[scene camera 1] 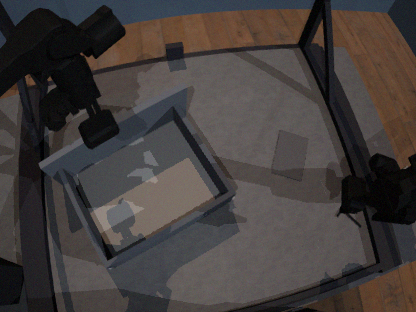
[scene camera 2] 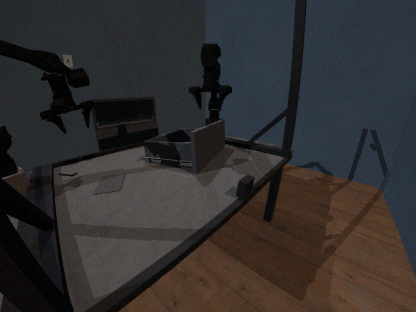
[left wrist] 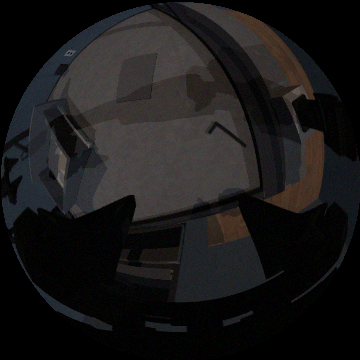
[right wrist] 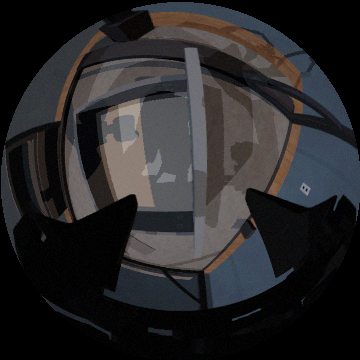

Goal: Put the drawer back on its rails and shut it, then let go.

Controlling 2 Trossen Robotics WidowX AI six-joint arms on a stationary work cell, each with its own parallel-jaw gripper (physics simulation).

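Frame: origin at the left arm's base, x ahead, y left, z up, level; millimetres.
Seen in the pictures: left gripper, fingertip midpoint: [scene camera 1: 356, 214] [scene camera 2: 77, 130] [left wrist: 188, 200]; right gripper, fingertip midpoint: [scene camera 2: 209, 109] [right wrist: 192, 197]; left arm's base, origin of the base link: [scene camera 2: 4, 174] [left wrist: 304, 112]; right arm's base, origin of the base link: [scene camera 2: 214, 118].
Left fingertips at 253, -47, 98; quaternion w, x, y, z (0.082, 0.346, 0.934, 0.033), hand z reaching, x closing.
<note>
Offsets run from my left fingertips to a thing's top centre, as dx, dy, dz. Level surfaces: height alone.
The drawer [scene camera 1: 172, 192] [scene camera 2: 209, 145] [left wrist: 60, 155] [right wrist: 170, 192], a grey open-topped box with a beige-and-grey floor and a tall front panel, sits upright on the table @(dz -169) [scene camera 1: 260, 107], apart from the cabinet. The cabinet [scene camera 2: 125, 129] [left wrist: 151, 267] stands beyond the table's far edge in scene camera 2, with a dark opening. My right gripper [scene camera 2: 210, 106] [right wrist: 192, 197] is open and empty above the drawer, with the front panel running between its fingertips in the right wrist view. My left gripper [scene camera 2: 76, 129] [left wrist: 188, 200] is open and empty, high above the table and away from the drawer.
A thin flat grey plate @(-24, -218, -167) [scene camera 1: 290, 155] [scene camera 2: 110, 183] [left wrist: 137, 77] lies on the table. A black L-shaped key @(-72, +22, -164) [scene camera 2: 68, 174] [left wrist: 230, 134] lies near one edge. A small dark block @(+105, -648, -111) [scene camera 1: 174, 50] [scene camera 2: 245, 187] stands at another edge. Dark frame posts [scene camera 2: 296, 75] rise from the table's border.
</note>
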